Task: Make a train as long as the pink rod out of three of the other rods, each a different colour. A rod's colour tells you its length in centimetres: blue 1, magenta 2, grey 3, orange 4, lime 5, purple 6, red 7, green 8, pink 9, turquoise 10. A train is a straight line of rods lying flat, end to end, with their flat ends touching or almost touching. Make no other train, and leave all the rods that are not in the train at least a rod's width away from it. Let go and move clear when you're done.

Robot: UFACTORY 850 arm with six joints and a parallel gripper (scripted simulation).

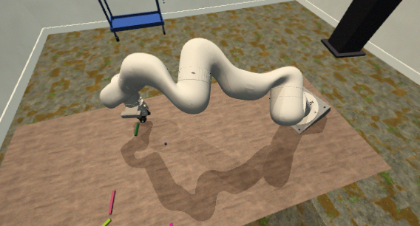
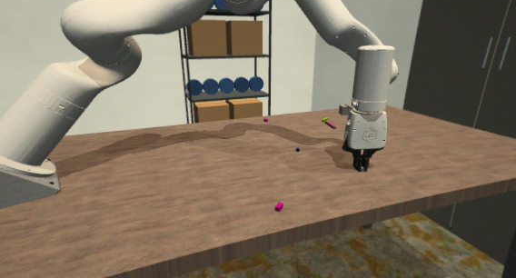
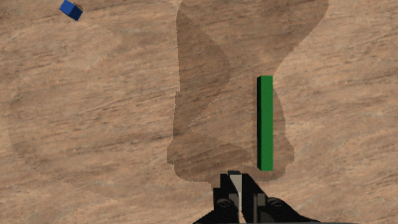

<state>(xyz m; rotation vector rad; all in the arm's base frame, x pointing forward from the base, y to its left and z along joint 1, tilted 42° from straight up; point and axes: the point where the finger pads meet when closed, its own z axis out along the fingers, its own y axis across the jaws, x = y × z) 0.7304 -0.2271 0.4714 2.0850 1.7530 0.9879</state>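
My hand is 13 cm past the blue rod, 17 cm to the right of it and 2 cm above it. The rest, counted from my hand: grey rod 2 cm below; then green rod 3 cm ahead, 6 cm to the left, 2 cm below; then pink rod 9 cm ahead, 42 cm to the left, 2 cm below.
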